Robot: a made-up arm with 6 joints.
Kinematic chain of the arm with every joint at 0, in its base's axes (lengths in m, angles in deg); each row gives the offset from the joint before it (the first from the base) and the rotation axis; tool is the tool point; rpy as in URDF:
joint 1: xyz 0 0 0.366 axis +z
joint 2: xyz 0 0 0 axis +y
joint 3: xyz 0.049 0 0.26 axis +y
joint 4: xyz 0.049 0 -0.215 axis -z
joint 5: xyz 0 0 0 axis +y
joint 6: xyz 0.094 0 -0.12 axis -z
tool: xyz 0 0 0 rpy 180 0 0
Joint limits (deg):
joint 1: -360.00..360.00
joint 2: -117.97..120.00
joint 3: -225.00..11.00
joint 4: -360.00..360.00
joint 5: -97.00..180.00
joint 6: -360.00..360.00
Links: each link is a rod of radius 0.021 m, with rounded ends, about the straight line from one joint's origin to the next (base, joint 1, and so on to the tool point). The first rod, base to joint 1, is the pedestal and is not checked.
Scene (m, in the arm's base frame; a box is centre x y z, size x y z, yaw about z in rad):
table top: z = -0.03
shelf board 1: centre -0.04 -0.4 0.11 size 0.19 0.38 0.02 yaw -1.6
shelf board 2: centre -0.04 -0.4 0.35 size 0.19 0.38 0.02 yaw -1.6
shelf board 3: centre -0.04 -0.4 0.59 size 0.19 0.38 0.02 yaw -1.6
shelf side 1: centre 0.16 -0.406 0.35 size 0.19 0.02 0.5 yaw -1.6
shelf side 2: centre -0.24 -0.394 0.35 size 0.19 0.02 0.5 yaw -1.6
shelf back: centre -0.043 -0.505 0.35 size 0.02 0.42 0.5 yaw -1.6
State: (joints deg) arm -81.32 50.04 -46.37 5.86 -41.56 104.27
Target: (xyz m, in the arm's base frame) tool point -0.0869 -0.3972 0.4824
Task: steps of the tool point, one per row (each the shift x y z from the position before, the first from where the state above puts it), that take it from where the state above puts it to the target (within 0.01 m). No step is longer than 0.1 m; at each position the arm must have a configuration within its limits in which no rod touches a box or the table.
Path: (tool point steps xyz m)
1: -0.0583 0.0550 -0.0110
2: -0.0445 0.0651 -0.0007
3: -0.0295 0.0703 0.0098
4: -0.0141 0.0707 0.0201
5: -0.0031 -0.0356 0.0459
6: 0.0027 -0.0232 0.0553
7: 0.0075 -0.0079 0.0607
8: 0.0108 0.0092 0.0615
9: -0.0032 -0.0501 0.0041
10: -0.0021 -0.0487 0.0012
11: -0.0007 -0.0470 -0.0013
12: 0.0004 -0.0444 -0.0040

